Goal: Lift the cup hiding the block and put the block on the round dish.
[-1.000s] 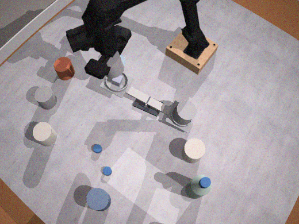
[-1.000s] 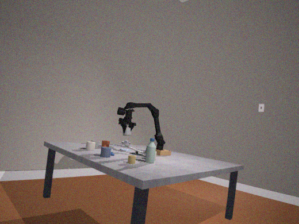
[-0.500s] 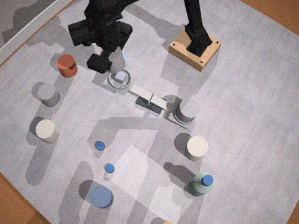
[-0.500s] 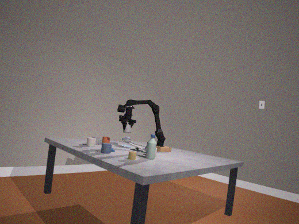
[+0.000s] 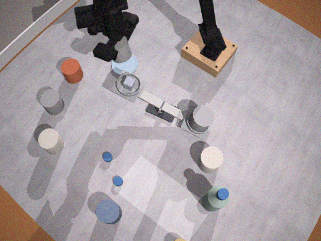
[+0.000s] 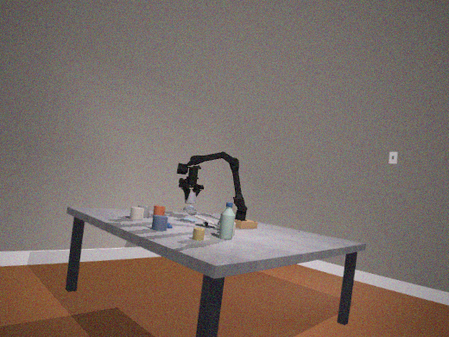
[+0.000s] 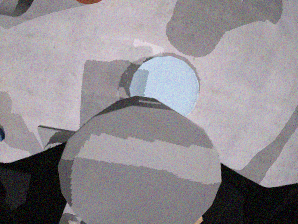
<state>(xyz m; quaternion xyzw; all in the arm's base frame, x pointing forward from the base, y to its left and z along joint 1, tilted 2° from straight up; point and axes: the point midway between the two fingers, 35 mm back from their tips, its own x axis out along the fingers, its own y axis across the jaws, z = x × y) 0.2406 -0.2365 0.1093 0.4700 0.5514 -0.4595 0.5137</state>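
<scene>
Now: the grey block 8 cm to the left of my gripper tip, 6 cm ahead of it and 5 cm below it. From my gripper tip the other things lie so: balance beam (20 cm to the left, 9 cm below, 5 cm ahead); then orange cylinder (14 cm to the right, 10 cm below, 10 cm ahead); then round light-blue dish (13 cm below, 3 cm behind, 2 cm to the right).
</scene>
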